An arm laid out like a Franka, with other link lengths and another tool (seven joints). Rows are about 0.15 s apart.
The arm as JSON. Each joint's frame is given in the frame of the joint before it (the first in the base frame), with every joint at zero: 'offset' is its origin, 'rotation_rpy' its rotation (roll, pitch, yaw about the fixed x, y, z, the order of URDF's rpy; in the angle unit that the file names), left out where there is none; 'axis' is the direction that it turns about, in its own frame. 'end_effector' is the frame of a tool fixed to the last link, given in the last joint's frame.
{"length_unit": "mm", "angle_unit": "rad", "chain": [
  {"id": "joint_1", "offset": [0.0, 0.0, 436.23], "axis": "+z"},
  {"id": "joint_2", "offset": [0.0, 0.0, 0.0], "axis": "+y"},
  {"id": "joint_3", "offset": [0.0, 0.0, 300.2], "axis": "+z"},
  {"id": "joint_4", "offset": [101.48, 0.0, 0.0], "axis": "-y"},
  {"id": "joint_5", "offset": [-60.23, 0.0, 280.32], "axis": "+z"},
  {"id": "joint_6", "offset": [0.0, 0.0, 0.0], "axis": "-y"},
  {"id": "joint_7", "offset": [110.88, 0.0, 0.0], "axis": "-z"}
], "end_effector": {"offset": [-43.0, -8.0, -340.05], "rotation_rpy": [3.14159, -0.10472, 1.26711]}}
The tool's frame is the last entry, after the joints.
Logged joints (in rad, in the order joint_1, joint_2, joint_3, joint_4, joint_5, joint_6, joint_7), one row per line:
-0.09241, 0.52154, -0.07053, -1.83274, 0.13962, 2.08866, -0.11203
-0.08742, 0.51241, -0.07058, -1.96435, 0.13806, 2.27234, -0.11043
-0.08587, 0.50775, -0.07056, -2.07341, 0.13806, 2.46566, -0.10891
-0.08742, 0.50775, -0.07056, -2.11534, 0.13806, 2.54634, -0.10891
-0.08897, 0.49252, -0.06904, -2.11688, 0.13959, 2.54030, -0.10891
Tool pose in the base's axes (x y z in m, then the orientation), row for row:
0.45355, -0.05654, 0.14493, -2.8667, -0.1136, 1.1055
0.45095, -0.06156, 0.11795, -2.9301, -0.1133, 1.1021
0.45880, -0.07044, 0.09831, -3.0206, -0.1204, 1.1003
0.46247, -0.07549, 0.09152, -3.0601, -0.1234, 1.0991
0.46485, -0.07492, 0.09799, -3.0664, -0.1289, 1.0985
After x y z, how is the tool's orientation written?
As angles about the fixed x, y, z axes (roll, pitch, yaw), in radians.
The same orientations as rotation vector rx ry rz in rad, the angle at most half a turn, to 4 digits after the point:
-2.4119, -1.5142, 0.0690
-2.4636, -1.5345, 0.0211
-2.5305, -1.5647, -0.0586
-2.5597, -1.5767, -0.0944
-2.5621, -1.5768, -0.1065

